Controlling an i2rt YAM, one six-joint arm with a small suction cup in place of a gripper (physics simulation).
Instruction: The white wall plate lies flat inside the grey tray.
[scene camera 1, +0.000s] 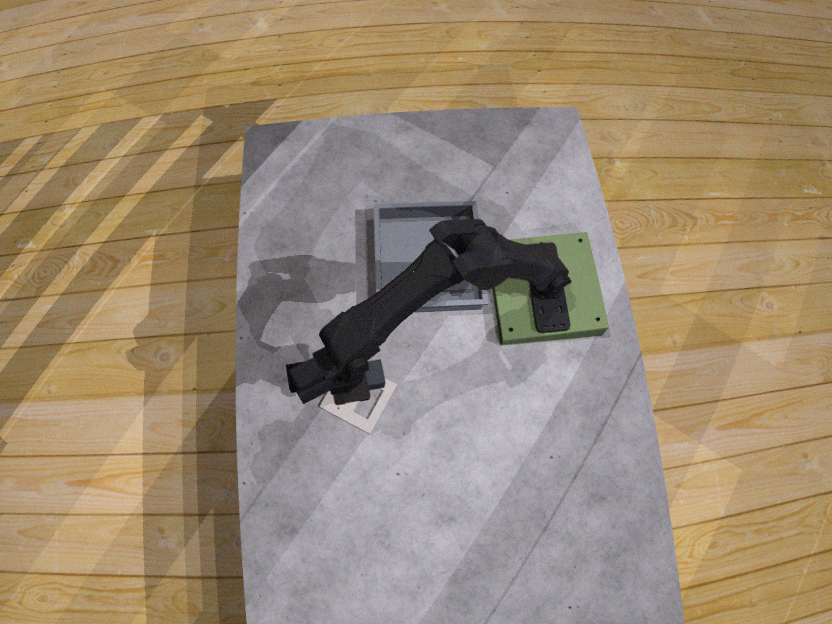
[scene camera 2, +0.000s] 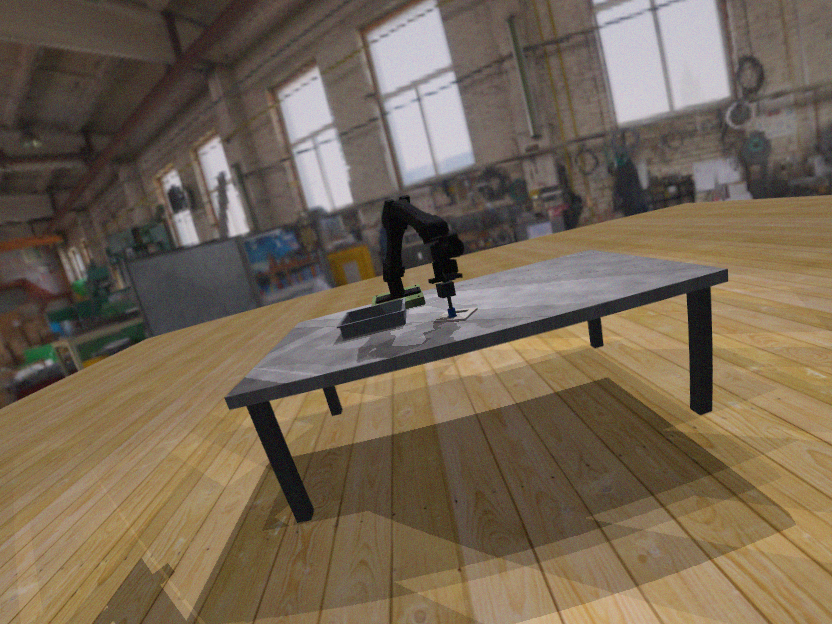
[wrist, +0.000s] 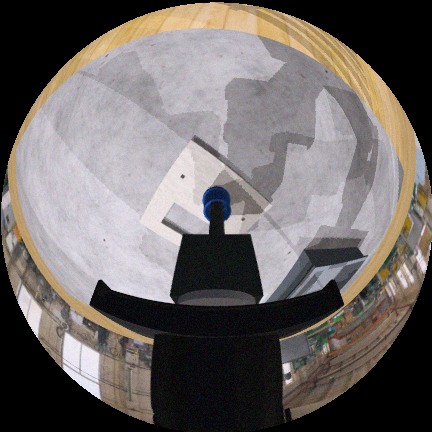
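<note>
The white wall plate (scene camera 1: 360, 422) (scene camera 2: 467, 312) (wrist: 181, 189) lies flat on the grey table, to the front left of the grey tray (scene camera 1: 422, 212) (scene camera 2: 373, 322) (wrist: 322, 261). It has a rectangular cutout. My gripper (scene camera 2: 451, 312) (wrist: 216, 200), a small blue suction cup, points straight down and sits on the plate's top face beside the cutout. It grips the plate, which rests on the table. In scene camera 1 the arm's wrist (scene camera 1: 342, 380) hides the cup and part of the plate. The tray is empty.
The arm stands on a green base plate (scene camera 1: 581, 279) (scene camera 2: 414, 301) right of the tray, and its link reaches across the tray's front corner. The table's left edge (scene camera 1: 239, 372) is a short way from the plate.
</note>
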